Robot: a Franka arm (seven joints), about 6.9 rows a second.
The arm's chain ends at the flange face. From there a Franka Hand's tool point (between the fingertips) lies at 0.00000 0.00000 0.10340 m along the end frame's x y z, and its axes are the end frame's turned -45 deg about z.
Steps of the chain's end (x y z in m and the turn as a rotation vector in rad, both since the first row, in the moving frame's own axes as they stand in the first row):
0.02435 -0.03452 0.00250 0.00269 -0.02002 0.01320
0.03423 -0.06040 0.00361 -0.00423 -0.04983 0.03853
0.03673 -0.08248 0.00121 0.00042 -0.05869 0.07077
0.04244 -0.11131 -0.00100 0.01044 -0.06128 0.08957
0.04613 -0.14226 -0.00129 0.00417 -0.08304 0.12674
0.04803 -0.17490 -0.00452 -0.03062 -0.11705 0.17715
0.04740 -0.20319 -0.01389 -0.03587 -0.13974 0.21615
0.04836 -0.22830 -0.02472 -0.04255 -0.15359 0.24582
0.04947 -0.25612 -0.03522 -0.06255 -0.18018 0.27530
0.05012 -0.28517 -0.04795 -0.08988 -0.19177 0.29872
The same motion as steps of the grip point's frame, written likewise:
0.04037 -0.00886 0.00248 0.01606 -0.01225 0.01320
0.06303 -0.02191 0.00348 0.03224 -0.03823 0.03853
0.08019 -0.03682 0.00103 0.04180 -0.04120 0.07077
0.10524 -0.05410 -0.00120 0.05071 -0.03595 0.08957
0.12787 -0.07469 -0.00165 0.06167 -0.05577 0.12674
0.14748 -0.09693 -0.00527 0.06112 -0.10442 0.17715
0.16531 -0.11905 -0.01496 0.07345 -0.12418 0.21615
0.18248 -0.13699 -0.02602 0.07852 -0.13869 0.24582
0.19984 -0.15698 -0.03708 0.08318 -0.17164 0.27530
0.21805 -0.17653 -0.05024 0.07205 -0.19916 0.29872

